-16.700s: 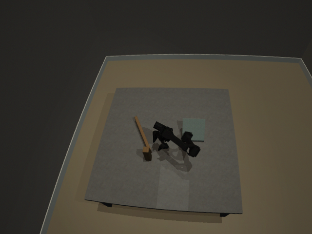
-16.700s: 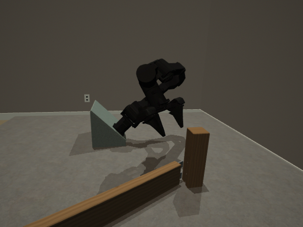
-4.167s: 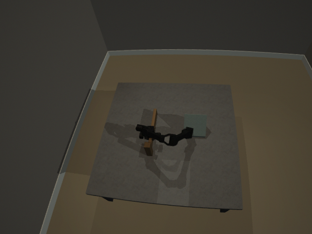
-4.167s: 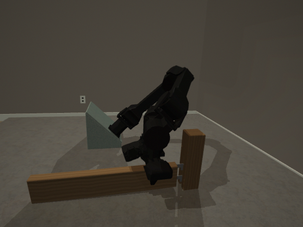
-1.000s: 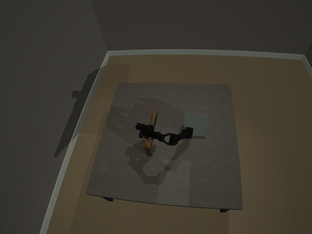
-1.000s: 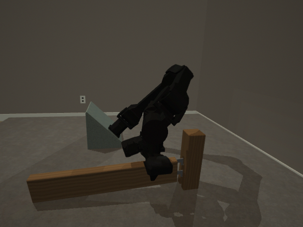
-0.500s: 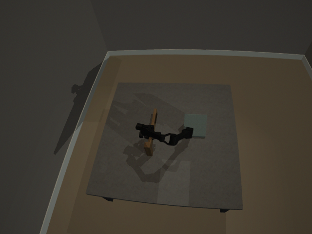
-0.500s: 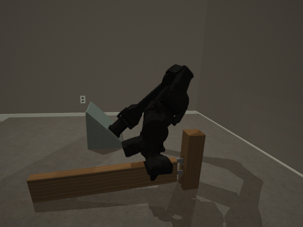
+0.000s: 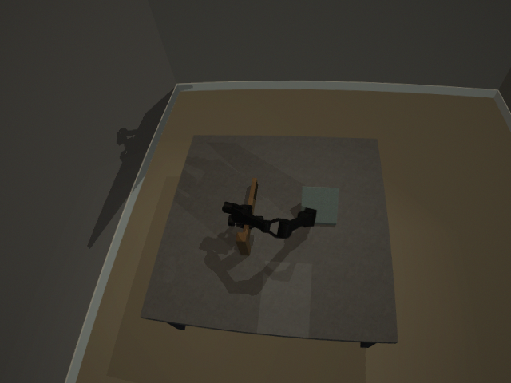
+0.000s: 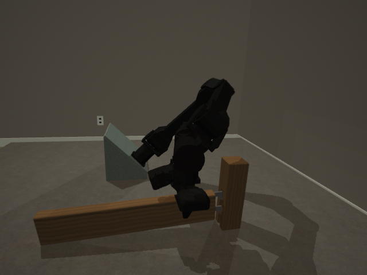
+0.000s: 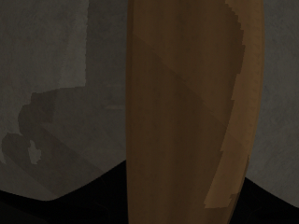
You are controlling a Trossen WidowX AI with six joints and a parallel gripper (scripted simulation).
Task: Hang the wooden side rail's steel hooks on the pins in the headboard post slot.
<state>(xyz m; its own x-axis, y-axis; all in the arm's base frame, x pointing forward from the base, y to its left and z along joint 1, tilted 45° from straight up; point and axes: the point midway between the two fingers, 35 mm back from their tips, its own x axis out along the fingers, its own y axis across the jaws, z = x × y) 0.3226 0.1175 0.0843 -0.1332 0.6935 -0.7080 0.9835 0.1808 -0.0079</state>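
The headboard post is 120 mm to the left of my gripper tip, 40 mm above it and 10 mm behind it.
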